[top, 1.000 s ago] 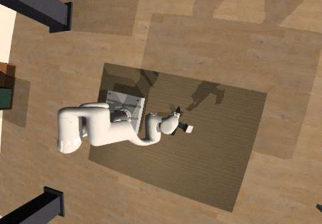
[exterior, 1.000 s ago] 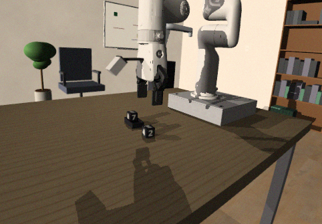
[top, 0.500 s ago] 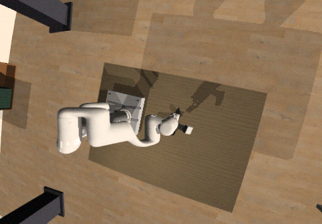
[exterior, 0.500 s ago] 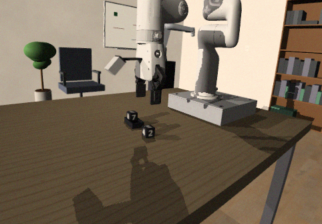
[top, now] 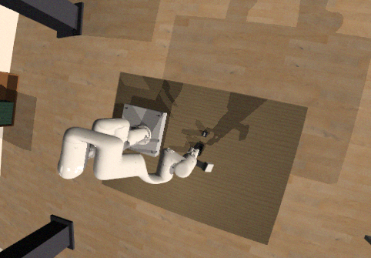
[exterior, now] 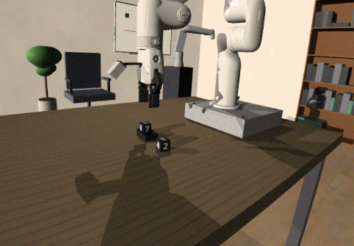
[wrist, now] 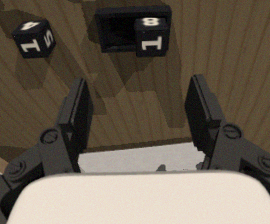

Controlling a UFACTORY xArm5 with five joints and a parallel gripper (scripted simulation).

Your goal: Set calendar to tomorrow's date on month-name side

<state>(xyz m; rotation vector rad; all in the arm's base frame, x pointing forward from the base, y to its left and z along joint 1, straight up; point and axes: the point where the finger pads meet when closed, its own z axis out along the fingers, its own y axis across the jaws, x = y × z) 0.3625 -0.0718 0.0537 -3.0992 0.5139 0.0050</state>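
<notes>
Now: hand 11 cm above the dark calendar tray.
</notes>
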